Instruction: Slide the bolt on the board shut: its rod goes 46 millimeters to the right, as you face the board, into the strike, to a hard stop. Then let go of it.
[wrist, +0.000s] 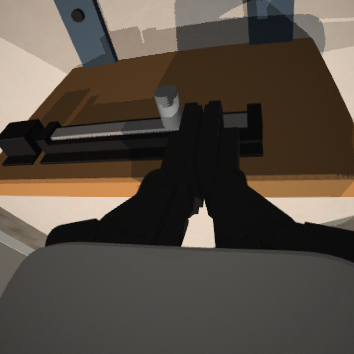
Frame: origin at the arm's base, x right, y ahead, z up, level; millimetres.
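Seen in the pictures: gripper, fingertip midpoint: (207, 126).
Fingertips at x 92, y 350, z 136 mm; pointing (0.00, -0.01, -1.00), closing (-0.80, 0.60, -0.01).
Pixels of each thing's middle, then the offset from my fingertips to it. "spot": a spot on its surface instead.
- bolt's grey rod, body centre: (140, 130) dx +50, dy -13, dz -25 mm
- long black housing, body centre: (108, 121) dx +59, dy -32, dz -25 mm
- board, body centre: (163, 105) dx +60, dy +0, dz -78 mm
- black strike block, surface spot: (20, 138) spot: dx +113, dy -72, dz -14 mm
- black end bracket, surface spot: (255, 129) spot: dx -10, dy +26, dz -14 mm
- board's light front edge, surface spot: (100, 188) spot: dx +77, dy -14, dz +10 mm
The bolt's grey rod (110, 129) lies in a long black housing (110, 149) across the board (240, 75). Its upright grey knob (169, 107) stands near the middle of the housing. The black strike block (20, 138) sits at the left of the view, a small gap away from the housing's left end; the rod does not show crossing that gap. My gripper (207, 126) is shut with nothing between its fingers. Its fingertips are in front of the housing, close beside the knob on its right side in the view. Whether they touch the knob is hard to tell. The fingers hide part of the rod and housing.
A black end bracket (255, 129) stands at the housing's right end. Two blue-grey posts, one at the upper left (90, 35) and one at the upper right (271, 25), stand behind the board. The board's light front edge (100, 188) runs below the housing.
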